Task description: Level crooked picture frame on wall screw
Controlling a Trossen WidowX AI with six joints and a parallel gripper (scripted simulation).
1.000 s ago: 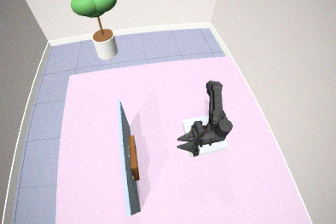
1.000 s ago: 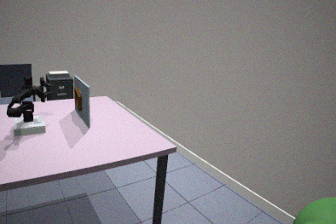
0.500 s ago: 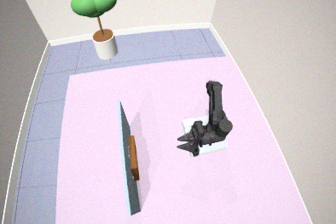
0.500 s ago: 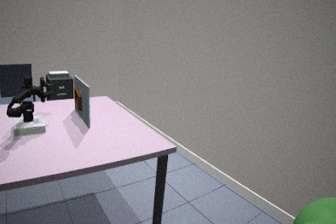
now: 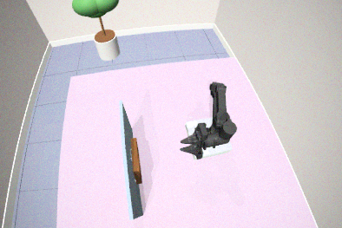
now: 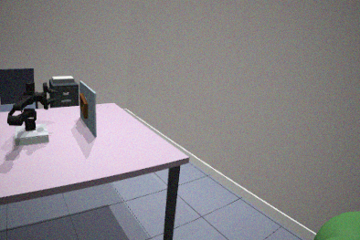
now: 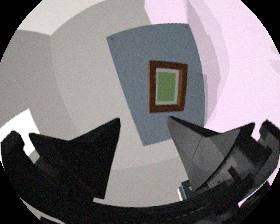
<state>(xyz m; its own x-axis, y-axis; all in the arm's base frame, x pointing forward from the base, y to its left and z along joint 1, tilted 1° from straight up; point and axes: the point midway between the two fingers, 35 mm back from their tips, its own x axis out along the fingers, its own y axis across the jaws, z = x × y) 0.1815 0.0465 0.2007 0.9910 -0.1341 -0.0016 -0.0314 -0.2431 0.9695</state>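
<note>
Now: the brown wooden picture frame 200 mm ahead of my gripper tip, 90 mm below it and 20 mm to the right of it. Also, from my gripper tip: wall panel: 210 mm ahead, 100 mm below, 20 mm to the right.
</note>
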